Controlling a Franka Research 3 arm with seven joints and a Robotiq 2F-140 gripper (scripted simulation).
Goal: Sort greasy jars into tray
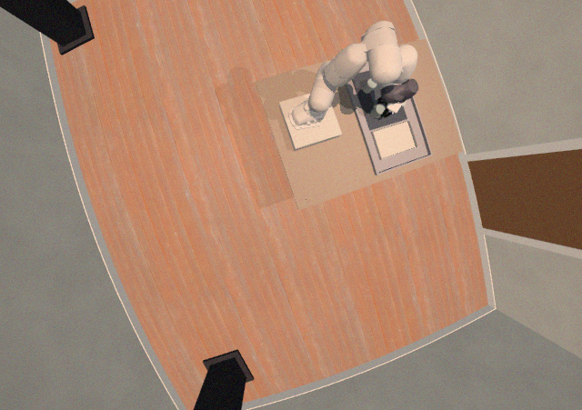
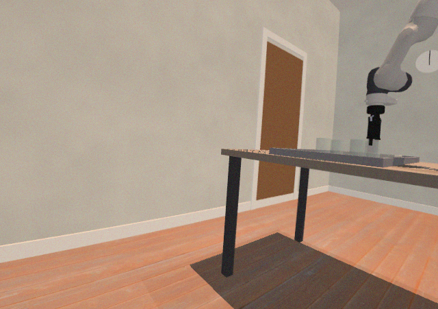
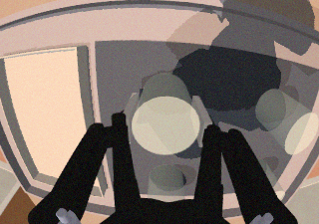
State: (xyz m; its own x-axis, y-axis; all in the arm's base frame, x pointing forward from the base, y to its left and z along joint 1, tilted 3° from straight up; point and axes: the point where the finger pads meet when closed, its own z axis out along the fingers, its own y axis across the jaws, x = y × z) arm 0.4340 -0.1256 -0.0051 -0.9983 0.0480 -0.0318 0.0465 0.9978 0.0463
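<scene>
The tray lies 220 mm to the right of my hand, 70 mm ahead of it and 60 mm below it. The rest, counted from my hand: grey drying mat 100 mm to the left, 90 mm ahead, 70 mm below.
</scene>
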